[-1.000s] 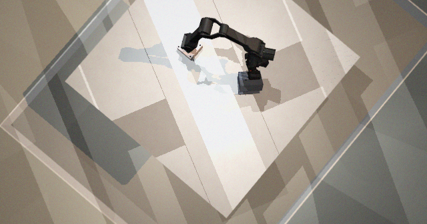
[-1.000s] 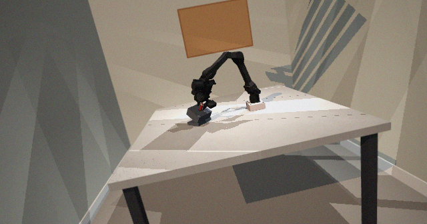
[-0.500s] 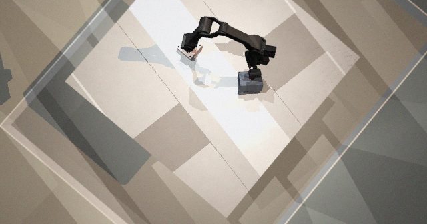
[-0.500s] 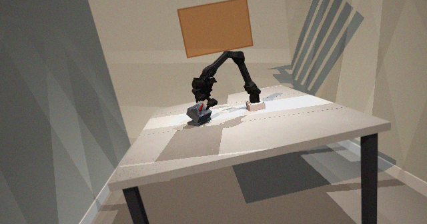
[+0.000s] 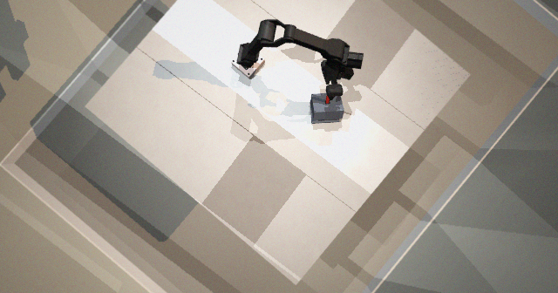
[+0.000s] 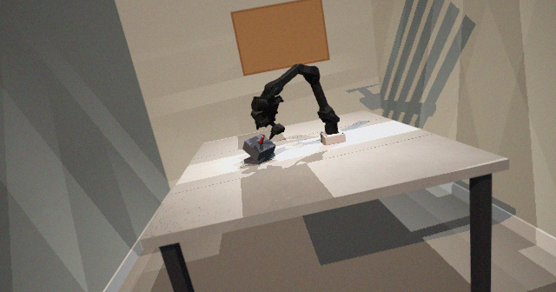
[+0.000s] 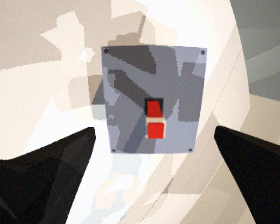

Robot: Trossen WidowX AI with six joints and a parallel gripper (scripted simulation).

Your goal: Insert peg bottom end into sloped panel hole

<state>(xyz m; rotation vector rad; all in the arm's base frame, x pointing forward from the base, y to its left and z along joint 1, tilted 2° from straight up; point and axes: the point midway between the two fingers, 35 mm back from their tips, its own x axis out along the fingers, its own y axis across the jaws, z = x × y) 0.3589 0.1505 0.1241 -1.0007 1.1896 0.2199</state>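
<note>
The thin red square-sided peg lies 20 mm below my gripper tip, 10 mm to the right of it and 10 mm ahead of it. The rest, counted from my gripper tip: grey sloped panel block (70 mm below, 40 mm to the right, 40 mm ahead); dark square hole (50 mm below, 30 mm to the right, 30 mm ahead).
</note>
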